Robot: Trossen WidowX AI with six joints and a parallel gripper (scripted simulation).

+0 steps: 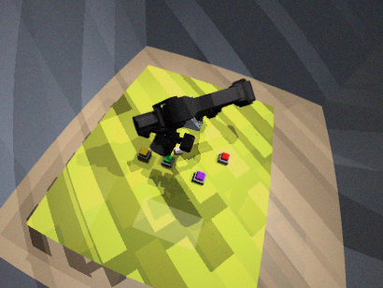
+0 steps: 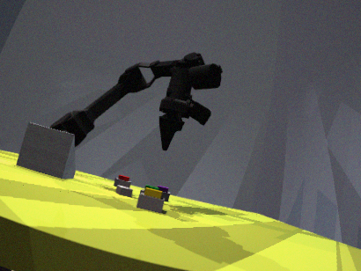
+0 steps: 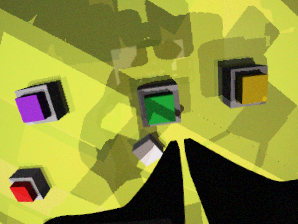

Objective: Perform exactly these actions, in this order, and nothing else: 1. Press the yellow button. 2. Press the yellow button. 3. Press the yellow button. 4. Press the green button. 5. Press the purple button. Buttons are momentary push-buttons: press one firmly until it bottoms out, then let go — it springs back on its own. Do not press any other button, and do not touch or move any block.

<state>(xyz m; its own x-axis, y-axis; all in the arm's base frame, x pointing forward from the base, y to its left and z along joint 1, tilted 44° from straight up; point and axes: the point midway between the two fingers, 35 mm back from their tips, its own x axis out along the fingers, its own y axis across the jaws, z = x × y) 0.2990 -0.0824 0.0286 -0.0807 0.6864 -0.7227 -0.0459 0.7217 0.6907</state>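
Now: the green button 10 mm behind my gripper tip, 10 mm to the left of it and 100 mm below it. From my gripper tip the other things lie so: purple button (10 mm ahead, 160 mm to the left, 100 mm below); small white block (70 mm behind, 30 mm to the left, 120 mm below); yellow button (100 mm to the right, 100 mm below).
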